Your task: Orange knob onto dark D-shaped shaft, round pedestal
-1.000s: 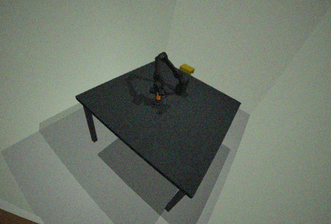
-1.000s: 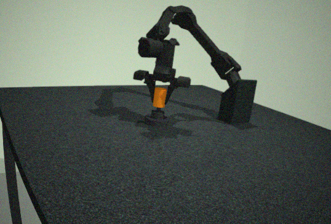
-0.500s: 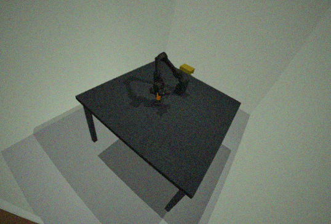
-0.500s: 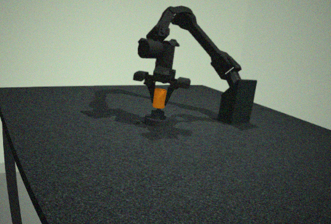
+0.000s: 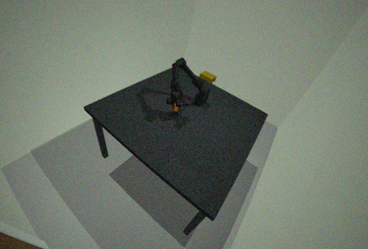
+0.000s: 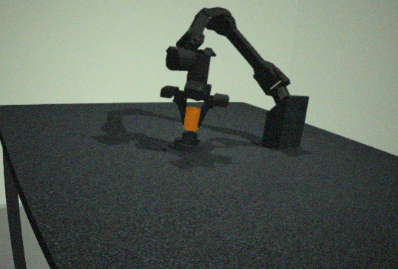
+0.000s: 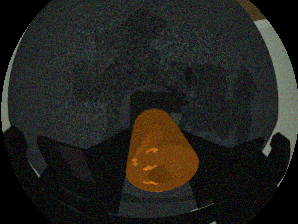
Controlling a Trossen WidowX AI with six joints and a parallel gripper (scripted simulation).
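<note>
My gripper tip is 4 cm above the round dark pedestal. From my gripper tip the other things lie so: orange knob: 2 cm above.
</note>
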